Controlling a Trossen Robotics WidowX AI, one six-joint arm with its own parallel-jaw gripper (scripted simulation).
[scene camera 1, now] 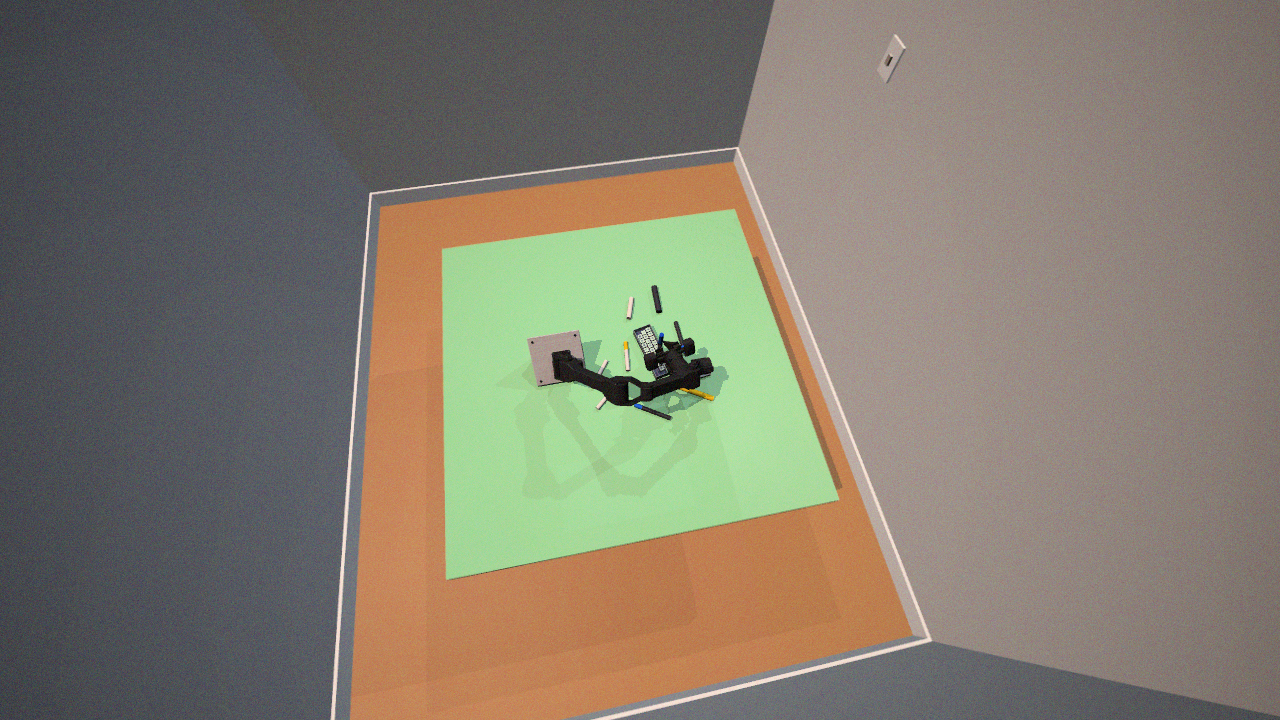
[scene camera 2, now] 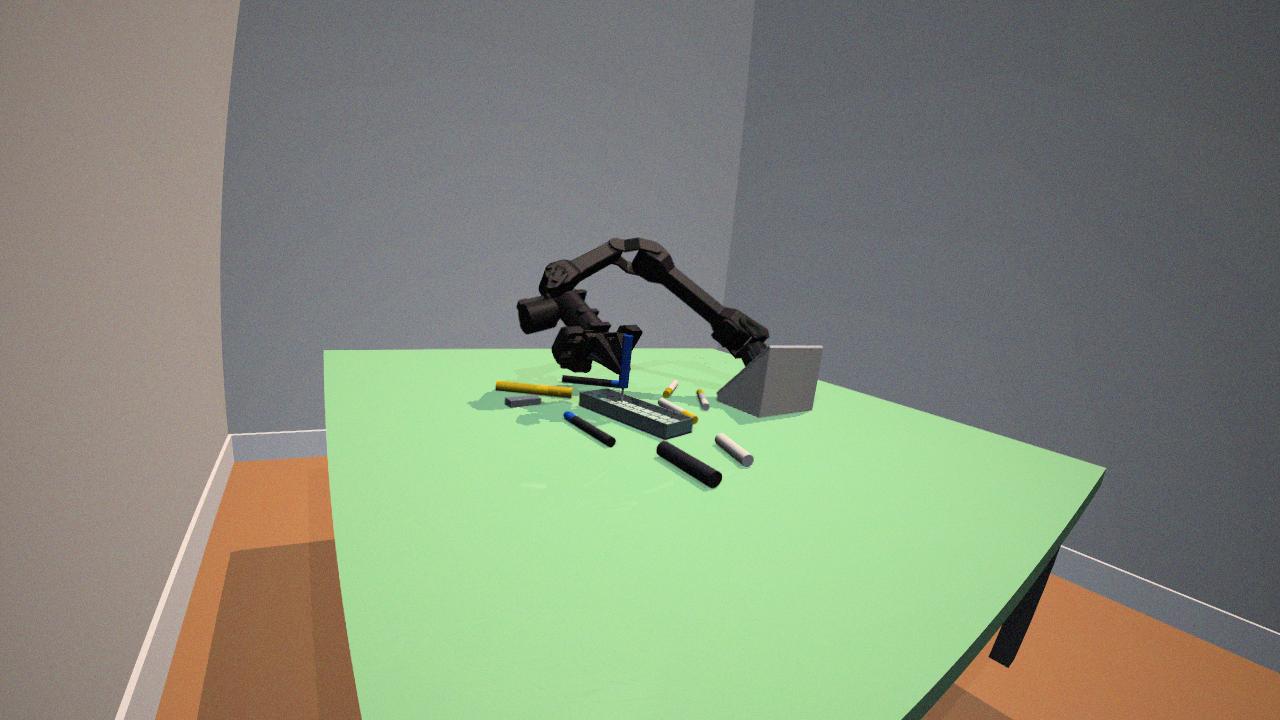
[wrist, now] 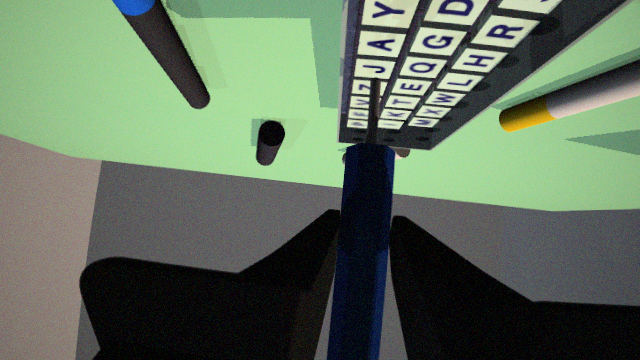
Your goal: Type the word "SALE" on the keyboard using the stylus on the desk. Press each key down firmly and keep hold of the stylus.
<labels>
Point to a blue stylus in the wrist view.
At 361, 265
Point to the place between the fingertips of my gripper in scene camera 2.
624, 372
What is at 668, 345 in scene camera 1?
My gripper.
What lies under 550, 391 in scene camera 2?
A yellow pen.
</labels>
